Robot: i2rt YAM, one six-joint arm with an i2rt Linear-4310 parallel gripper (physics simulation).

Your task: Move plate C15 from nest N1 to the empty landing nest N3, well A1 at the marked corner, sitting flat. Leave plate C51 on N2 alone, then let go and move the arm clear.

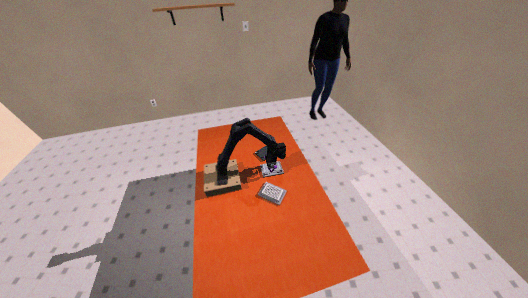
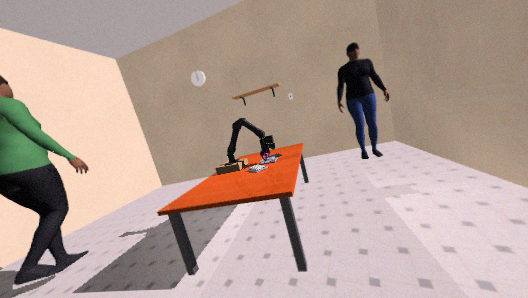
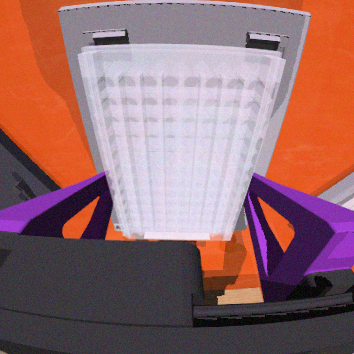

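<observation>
My gripper [image 1: 273, 167] [image 2: 266, 155] [image 3: 178, 177] is shut on the clear well plate C15 [image 3: 179, 140] [image 1: 267, 168], with a purple finger on each long side. The plate hangs level, low over the light grey nest N3 [image 3: 182, 24] [image 1: 281, 171], and its far edge lies near the nest's two stops. I cannot tell whether it rests on the nest. A small A1 label [image 3: 119, 227] shows at the plate's near left corner. The empty dark nest N1 [image 1: 263, 152] [image 3: 14, 175] lies behind. Plate C51 [image 1: 271, 192] [image 2: 257, 168] lies on N2 in front.
The arm stands on a wooden base block [image 1: 221, 177] [image 2: 231, 167] on the orange table [image 1: 258, 240] [image 2: 240, 185]. A person in black [image 1: 328, 55] [image 2: 360, 100] stands beyond the table. A person in green [image 2: 24, 167] is at the far left.
</observation>
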